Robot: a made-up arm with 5 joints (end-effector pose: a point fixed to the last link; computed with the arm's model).
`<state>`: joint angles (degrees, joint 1 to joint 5).
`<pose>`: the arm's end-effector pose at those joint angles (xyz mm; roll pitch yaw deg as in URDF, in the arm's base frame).
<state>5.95 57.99 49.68 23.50 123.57</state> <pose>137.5 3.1 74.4 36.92 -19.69 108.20</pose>
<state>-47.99 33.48 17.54 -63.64 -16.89</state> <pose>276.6 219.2 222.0 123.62 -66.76 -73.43</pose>
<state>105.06 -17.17 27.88 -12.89 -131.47</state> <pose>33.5 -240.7 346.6 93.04 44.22 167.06</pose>
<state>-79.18 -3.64 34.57 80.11 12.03</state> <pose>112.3 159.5 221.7 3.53 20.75 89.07</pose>
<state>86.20 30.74 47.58 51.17 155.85</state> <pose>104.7 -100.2 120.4 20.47 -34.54 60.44</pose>
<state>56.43 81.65 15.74 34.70 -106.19</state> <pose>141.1 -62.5 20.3 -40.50 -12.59 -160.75</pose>
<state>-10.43 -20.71 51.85 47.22 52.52</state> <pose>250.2 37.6 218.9 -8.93 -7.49 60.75</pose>
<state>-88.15 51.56 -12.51 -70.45 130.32</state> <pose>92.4 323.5 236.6 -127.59 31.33 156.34</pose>
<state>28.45 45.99 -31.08 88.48 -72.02</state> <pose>330.9 -121.4 202.9 -12.94 3.48 -103.65</pose>
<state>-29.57 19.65 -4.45 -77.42 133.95</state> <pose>330.4 145.6 374.2 -158.37 17.86 81.85</pose>
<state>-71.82 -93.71 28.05 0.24 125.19</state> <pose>80.4 -3.6 483.9 -158.88 12.88 131.83</pose>
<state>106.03 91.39 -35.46 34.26 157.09</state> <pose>32.7 -228.4 12.5 0.08 -0.17 48.27</pose>
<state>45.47 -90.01 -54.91 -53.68 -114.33</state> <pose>-114.8 219.6 342.1 -69.29 -25.60 -144.75</pose>
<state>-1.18 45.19 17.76 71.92 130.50</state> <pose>245.3 11.2 116.8 38.22 -25.57 119.90</pose>
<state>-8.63 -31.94 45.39 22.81 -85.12</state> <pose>287.9 38.1 288.4 53.72 -1.69 -80.13</pose>
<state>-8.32 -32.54 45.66 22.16 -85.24</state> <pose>287.8 37.0 289.9 54.70 -1.61 -80.54</pose>
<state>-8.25 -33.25 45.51 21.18 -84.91</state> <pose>288.1 36.8 293.7 56.54 -1.92 -80.48</pose>
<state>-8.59 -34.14 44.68 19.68 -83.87</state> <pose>289.0 38.2 301.3 59.74 -2.89 -79.73</pose>
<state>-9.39 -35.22 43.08 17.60 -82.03</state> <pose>290.0 41.2 313.3 64.45 -4.68 -78.38</pose>
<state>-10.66 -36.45 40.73 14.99 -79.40</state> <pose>290.2 45.8 329.5 70.56 -7.37 -76.75</pose>
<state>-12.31 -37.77 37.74 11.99 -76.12</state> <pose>288.7 51.5 349.4 77.82 -10.85 -75.36</pose>
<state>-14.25 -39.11 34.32 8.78 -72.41</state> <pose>284.6 57.7 371.5 85.87 -14.76 -74.70</pose>
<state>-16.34 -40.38 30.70 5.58 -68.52</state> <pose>277.9 63.4 394.1 94.33 -18.64 -75.05</pose>
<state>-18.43 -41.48 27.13 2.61 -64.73</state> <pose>269.2 68.1 415.3 102.68 -21.99 -76.38</pose>
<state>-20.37 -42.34 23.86 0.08 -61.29</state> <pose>259.7 71.6 433.5 110.30 -24.51 -78.35</pose>
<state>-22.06 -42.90 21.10 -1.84 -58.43</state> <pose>251.1 73.9 447.8 116.54 -26.17 -80.36</pose>
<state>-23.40 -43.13 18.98 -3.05 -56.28</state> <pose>244.6 75.6 457.6 120.93 -27.20 -81.92</pose>
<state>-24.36 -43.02 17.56 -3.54 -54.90</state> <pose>241.0 77.2 463.0 123.26 -27.87 -82.69</pose>
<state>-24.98 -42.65 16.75 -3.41 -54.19</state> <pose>240.1 78.7 464.8 123.80 -28.37 -82.67</pose>
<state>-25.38 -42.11 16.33 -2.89 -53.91</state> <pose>240.9 80.5 464.3 123.19 -28.80 -82.11</pose>
